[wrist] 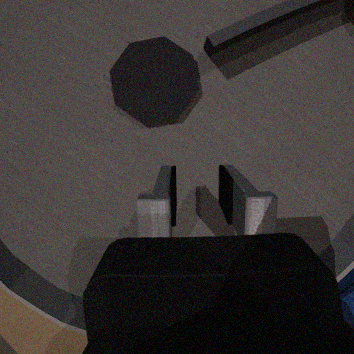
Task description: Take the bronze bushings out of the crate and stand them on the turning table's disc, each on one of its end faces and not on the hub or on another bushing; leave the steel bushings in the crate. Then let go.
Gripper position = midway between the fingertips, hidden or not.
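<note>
Visible: a grey disc (101, 101); my gripper (197, 183).
</note>
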